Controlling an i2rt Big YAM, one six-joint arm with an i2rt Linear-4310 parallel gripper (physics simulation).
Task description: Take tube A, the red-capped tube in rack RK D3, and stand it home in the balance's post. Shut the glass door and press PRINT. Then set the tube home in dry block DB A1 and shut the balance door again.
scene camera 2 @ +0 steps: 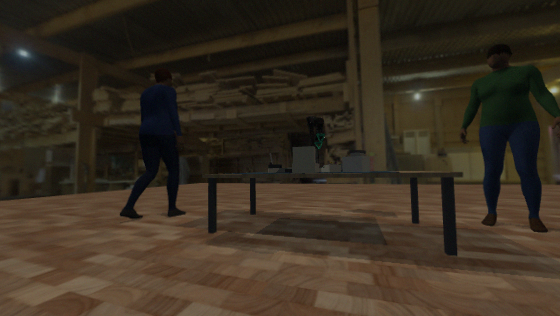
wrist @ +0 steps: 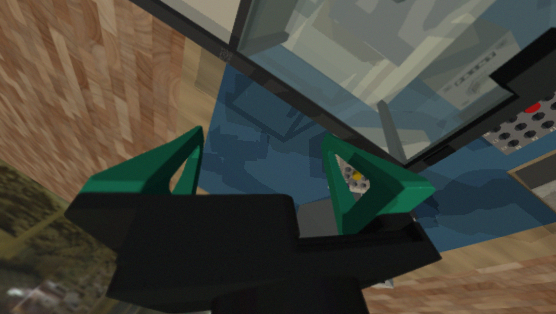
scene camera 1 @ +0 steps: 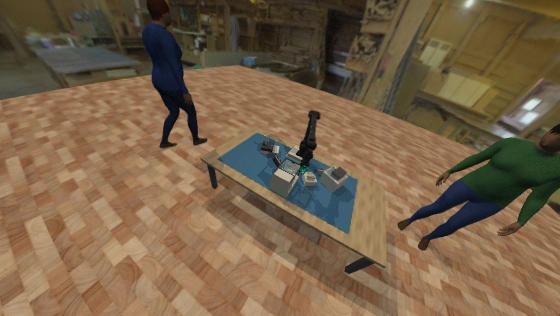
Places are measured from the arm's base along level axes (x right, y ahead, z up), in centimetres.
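Where they show: gripper, between the fingertips: (scene camera 2: 320,146) (wrist: 267,136) (scene camera 1: 301,173); arm's base, origin of its link: (scene camera 1: 301,154).
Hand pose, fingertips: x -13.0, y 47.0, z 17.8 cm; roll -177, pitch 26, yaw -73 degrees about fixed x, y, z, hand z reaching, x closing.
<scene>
Each offset is from my fingertips to the top centre of the thing. "spot": to the spot under its first point. Level surfaces: height alone.
My gripper (scene camera 1: 303,170) (scene camera 2: 320,141) (wrist: 267,136) is open and empty, its green fingers wide apart above the table beside the balance. The balance @(dx +11.3, dy -3.0, dz +0.6 cm) (scene camera 1: 284,181) (scene camera 2: 304,159) is a pale box with a dark-framed glass chamber; its dark frame @(spot: dx +3.5, dy -1.6, dz -0.3 cm) (wrist: 310,110) crosses the upper wrist view. I cannot tell how its door stands. The red-capped tube @(dx +12.0, dy -24.3, dz -16.2 cm) (wrist: 532,107) stands in the grey rack @(dx +13.0, dy -27.2, dz -18.6 cm) (wrist: 509,142) at the right edge of the wrist view, partly cut off. The balance's post and PRINT button cannot be made out. I cannot identify the dry block for sure.
A small pale unit @(dx -6.7, dy -18.3, dz -14.7 cm) (scene camera 1: 310,179) with holes and a yellow spot shows through my right finger. A larger pale device @(dx -24.5, dy -31.0, dz -2.6 cm) (scene camera 1: 332,180) (scene camera 2: 352,163) with a dark top stands right of it. A dark device @(spot: dx +46.8, dy -29.4, dz -13.7 cm) (scene camera 1: 269,147) stands at the left of the blue mat @(dz -21.6 cm) (scene camera 1: 320,207). Two people stand near the table.
</scene>
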